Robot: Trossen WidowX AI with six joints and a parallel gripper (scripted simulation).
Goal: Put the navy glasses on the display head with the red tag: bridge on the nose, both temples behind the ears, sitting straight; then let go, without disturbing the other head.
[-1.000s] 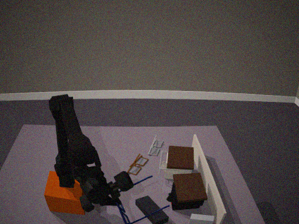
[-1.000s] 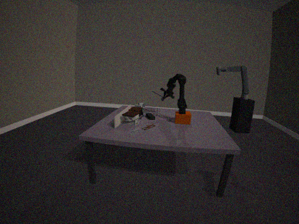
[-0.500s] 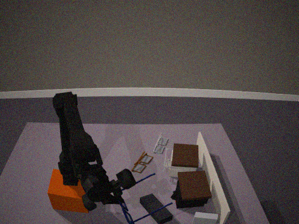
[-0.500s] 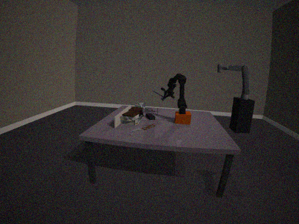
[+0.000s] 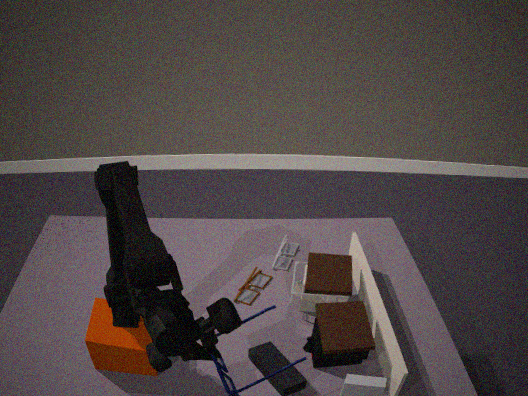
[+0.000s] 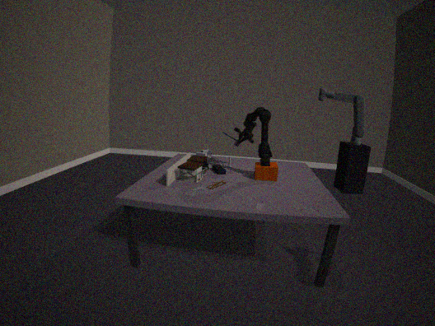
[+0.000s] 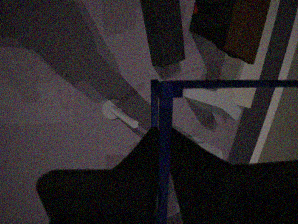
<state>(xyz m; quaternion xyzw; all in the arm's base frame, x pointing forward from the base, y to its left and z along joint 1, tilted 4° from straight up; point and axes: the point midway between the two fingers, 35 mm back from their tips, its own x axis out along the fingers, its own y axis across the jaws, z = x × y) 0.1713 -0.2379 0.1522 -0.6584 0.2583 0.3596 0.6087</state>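
My gripper tip is 190 mm above the dark flat object, 140 mm short of it and 120 mm to the right of it. The rest, counted from my gripper tip: pale upright panel: 420 mm ahead, 250 mm to the left, 150 mm below.
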